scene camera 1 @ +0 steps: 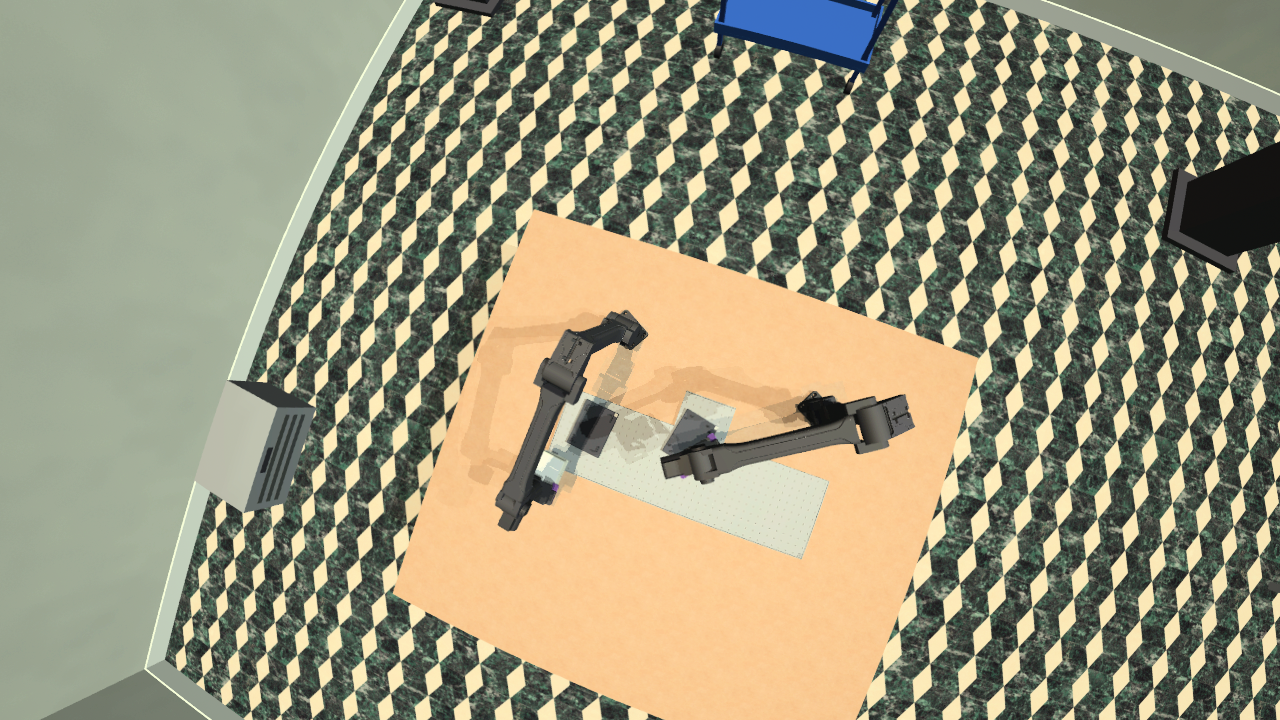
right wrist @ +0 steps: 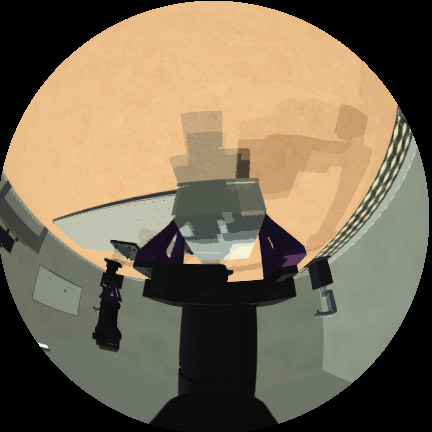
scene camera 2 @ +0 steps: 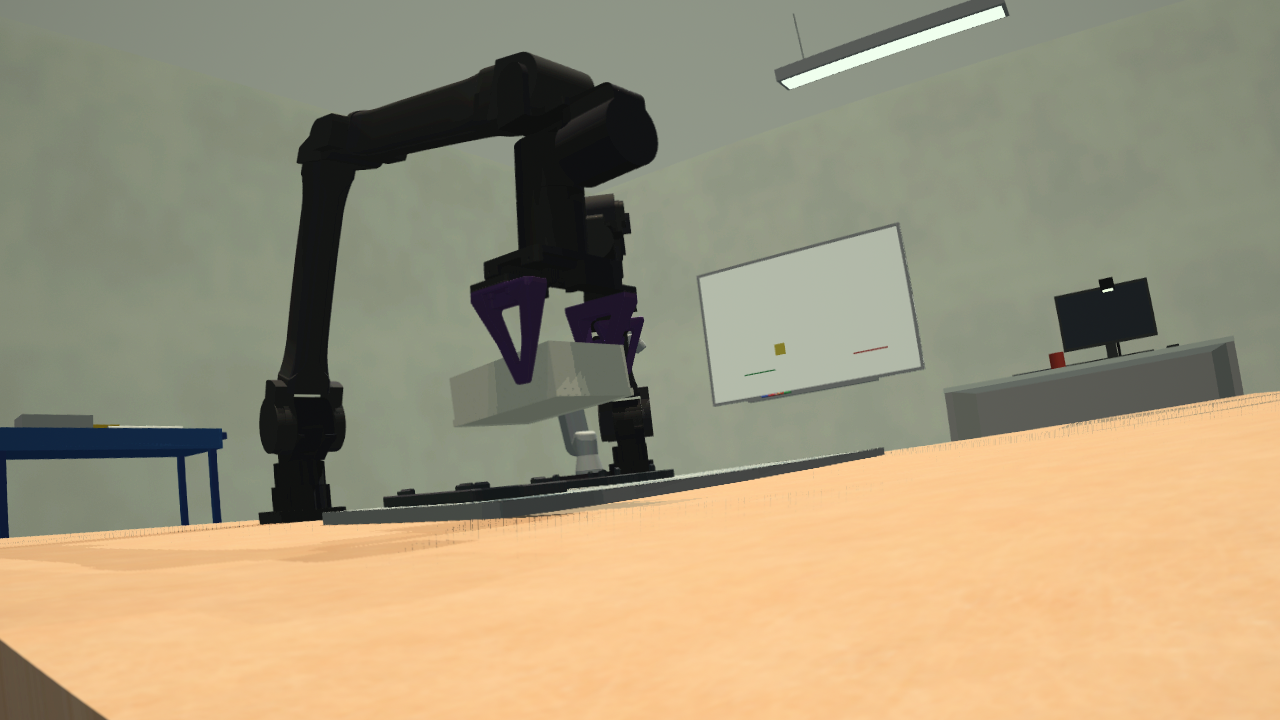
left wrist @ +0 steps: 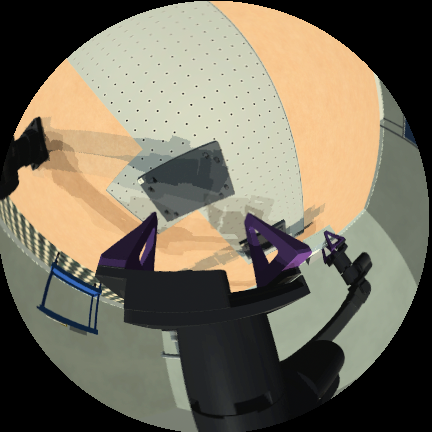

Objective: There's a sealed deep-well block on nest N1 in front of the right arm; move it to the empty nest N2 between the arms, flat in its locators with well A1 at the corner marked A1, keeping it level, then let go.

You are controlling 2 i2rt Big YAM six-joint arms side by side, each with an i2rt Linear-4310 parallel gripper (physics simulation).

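Places are measured from the left arm's base along level axes (x left, y back, z up), in metres.
Where they show: left gripper, fingertip midpoint: (right wrist: 113, 281) (left wrist: 202, 216); right gripper, fingertip midpoint: (scene camera 1: 543, 481) (right wrist: 219, 211) (scene camera 2: 563, 385) (left wrist: 322, 237); left arm's base, origin of the base link: (scene camera 1: 817, 411) (right wrist: 113, 261) (left wrist: 35, 143); right arm's base, origin of the base link: (scene camera 1: 628, 330) (scene camera 2: 303, 520).
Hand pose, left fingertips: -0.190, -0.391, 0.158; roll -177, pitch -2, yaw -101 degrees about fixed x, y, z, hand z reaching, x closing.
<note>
Each offset is from my left fingertips to the top centre of the thing, as dx, dy, dz. Level surfaces: height alone.
The pale sealed block {-0.259, -0.401, -0.030} (scene camera 1: 553, 465) (scene camera 2: 546, 394) (right wrist: 220, 197) is held in the air, near the pegboard plate's lower left edge in scene camera 1, and looks roughly level. My right gripper (scene camera 2: 563, 360) (right wrist: 219, 211) is shut on it, a finger on each side. Nest N1 {-0.277, -0.209, -0.127} (scene camera 1: 592, 428), a dark plate, is bare. Nest N2 {-0.033, +0.013, -0.123} (scene camera 1: 689, 431) (left wrist: 190, 182) (right wrist: 125, 248) is bare, with small locators and a whitish mark at one corner. My left gripper (scene camera 1: 698, 456) (left wrist: 202, 216) is open and empty above and beside N2. The block's well A1 cannot be made out.
The perforated plate (scene camera 1: 760, 510) (scene camera 2: 716, 476) (left wrist: 200, 65) lies on the wooden table {dz -0.158} (scene camera 1: 572, 591) (scene camera 2: 716, 608) under both nests. The left arm (scene camera 1: 787, 440) reaches in over the plate beside N2. A blue cart (scene camera 1: 796, 31) stands off the table.
</note>
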